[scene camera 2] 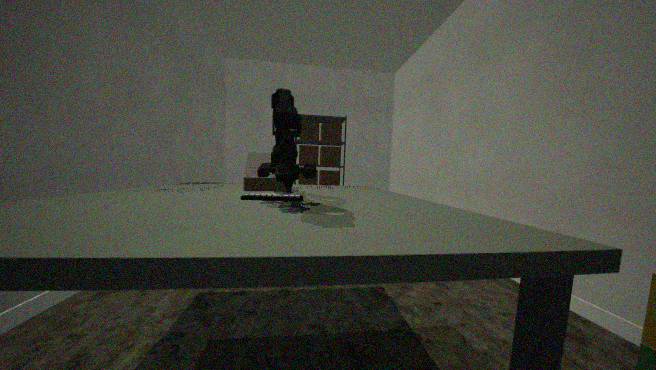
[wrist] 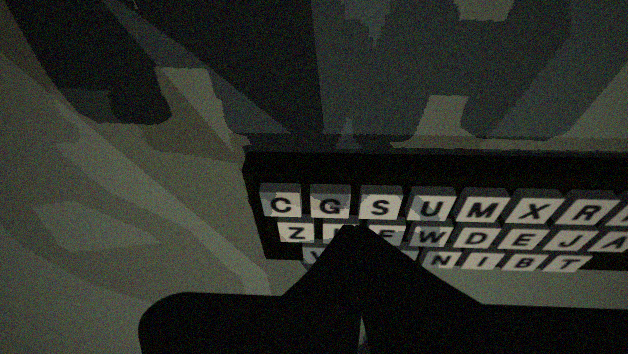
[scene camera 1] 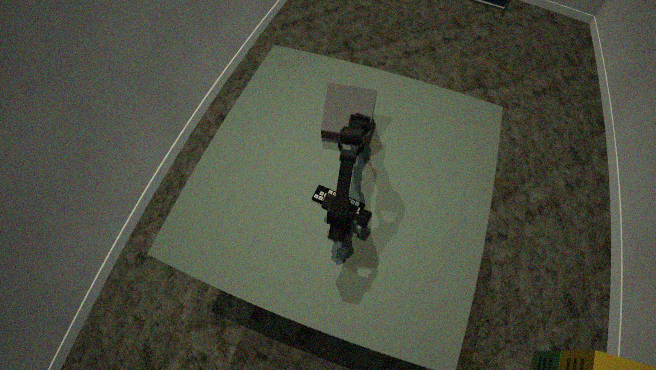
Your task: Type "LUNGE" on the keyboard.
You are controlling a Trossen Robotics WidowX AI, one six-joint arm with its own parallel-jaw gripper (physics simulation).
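Places are measured from the arm's base along level axes (x left, y up, z ahead), in centimetres.
Pixels of known places: gripper, fingertip midpoint: [scene camera 2: 289, 191] [wrist: 352, 236]; arm's base, origin of the base link: [scene camera 1: 360, 122].
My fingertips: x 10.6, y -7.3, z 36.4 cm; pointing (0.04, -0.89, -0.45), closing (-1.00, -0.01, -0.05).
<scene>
Ahead of a thing's pixels: the offset from my fingertips to its middle. Level surfaces: height alone.
The black keyboard @(dx -6.1, dy -2.3, dz -2.1 cm) [scene camera 1: 321, 195] [scene camera 2: 270, 198] [wrist: 425, 168] lies on the table, partly covered by the arm in scene camera 1. In the wrist view its white keys show L @(dx +0.4, dy -1.6, dz -2.0 cm) [wrist: 332, 234], U @(dx -3.1, dy -1.6, dz -0.1 cm) [wrist: 431, 209], N @(dx -4.6, dy -1.6, dz -4.1 cm) [wrist: 440, 260], G @(dx +0.9, dy -1.6, dz +0.0 cm) [wrist: 330, 205] and E @(dx -7.6, dy -1.6, dz -2.2 cm) [wrist: 524, 240]. My gripper [scene camera 2: 288, 190] [wrist: 352, 236] is shut and empty, pointing down at the keyboard. In the wrist view its tips cover the gap between L and F, just below the G and S keys, and hide part of the lower row. Contact with a key cannot be told. The fingertips are hidden in scene camera 1.
A pinkish box [scene camera 1: 350, 102] [scene camera 2: 260, 184] stands on the table @(dy -3.1 cm) [scene camera 1: 250, 160] [scene camera 2: 200, 230] by the arm's base. A shelf unit [scene camera 2: 322, 118] stands against the far wall. A yellow and green object [scene camera 1: 622, 361] shows at the lower right, off the table.
</scene>
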